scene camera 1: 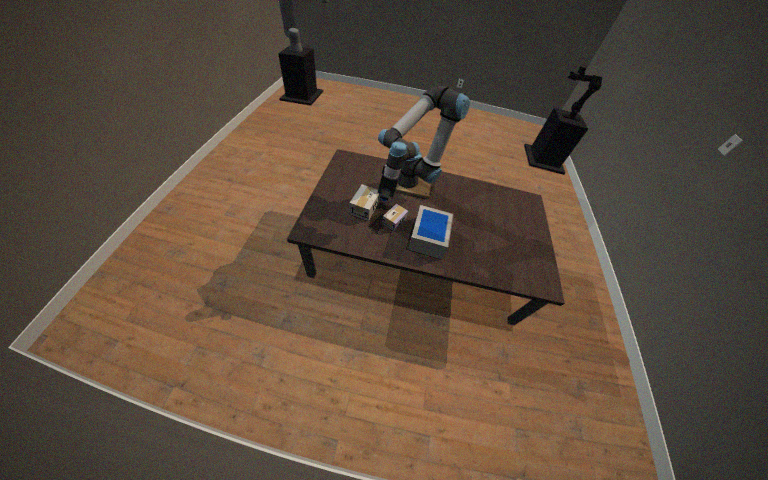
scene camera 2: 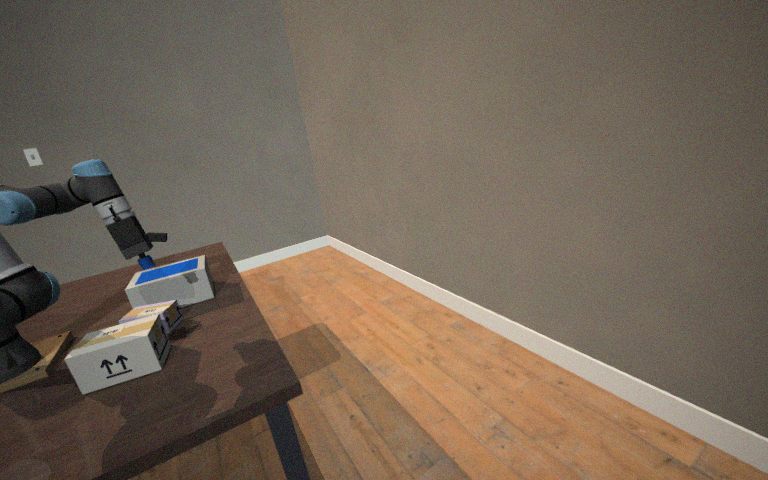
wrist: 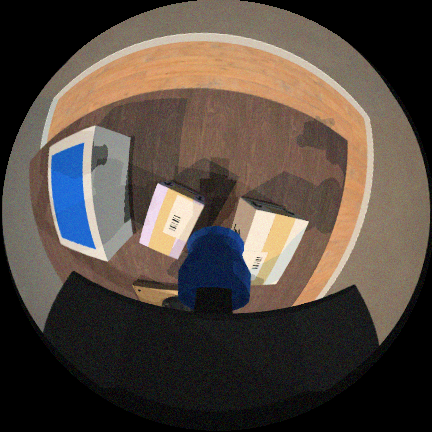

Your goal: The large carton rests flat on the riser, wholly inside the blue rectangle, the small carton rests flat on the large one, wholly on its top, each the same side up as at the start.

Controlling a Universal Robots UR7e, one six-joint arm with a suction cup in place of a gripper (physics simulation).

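The large carton [scene camera 1: 364,202] [scene camera 2: 116,362] [wrist: 287,240], white with tan tape, rests flat on the table; its side arrows point up in scene camera 2. The small carton [scene camera 1: 394,217] [scene camera 2: 151,312] [wrist: 170,220], lilac and tan, rests flat on the table between it and the riser. The pale grey riser [scene camera 1: 428,247] [scene camera 2: 169,291] [wrist: 112,190] bears the blue rectangle [scene camera 1: 433,225] [scene camera 2: 169,271] [wrist: 72,195], with no carton on it. My gripper [scene camera 1: 384,198] [scene camera 2: 146,262] [wrist: 216,237], a blue suction cup, is open and holds nothing, raised above the table near the two cartons.
The arm's base stands on a wooden plate [scene camera 1: 416,189] [scene camera 2: 53,353] [wrist: 155,294] behind the cartons on the dark table [scene camera 1: 498,237] [scene camera 2: 226,350] [wrist: 215,130]. Two black pedestals [scene camera 1: 297,76] [scene camera 1: 557,141] stand on the floor beyond the table in scene camera 1.
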